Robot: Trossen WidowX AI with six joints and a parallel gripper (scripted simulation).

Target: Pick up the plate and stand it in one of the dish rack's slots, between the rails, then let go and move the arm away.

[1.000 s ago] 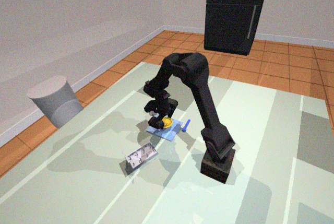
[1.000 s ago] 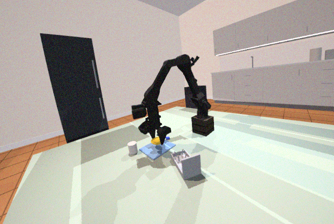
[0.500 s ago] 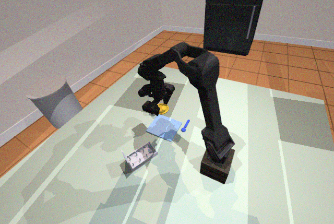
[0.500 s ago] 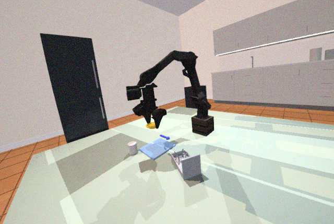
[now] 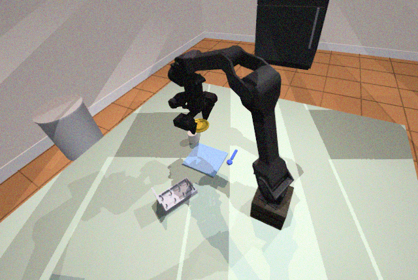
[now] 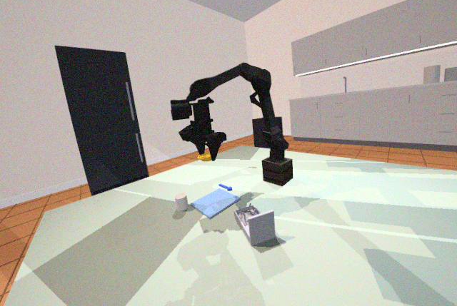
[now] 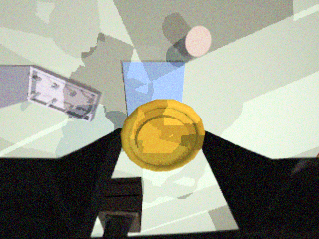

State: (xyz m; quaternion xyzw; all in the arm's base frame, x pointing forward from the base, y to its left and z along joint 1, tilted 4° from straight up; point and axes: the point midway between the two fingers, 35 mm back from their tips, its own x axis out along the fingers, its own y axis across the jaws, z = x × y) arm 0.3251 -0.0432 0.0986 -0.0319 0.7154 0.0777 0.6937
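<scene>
The dish rack is 19 cm to the left of my gripper tip, 16 cm below it and 4 cm behind it. Round my gripper tip: pale cup (15 cm below, 11 cm ahead, 5 cm to the right); then yellow plate (1 cm above); then blue mat (18 cm below, 1 cm behind).
</scene>
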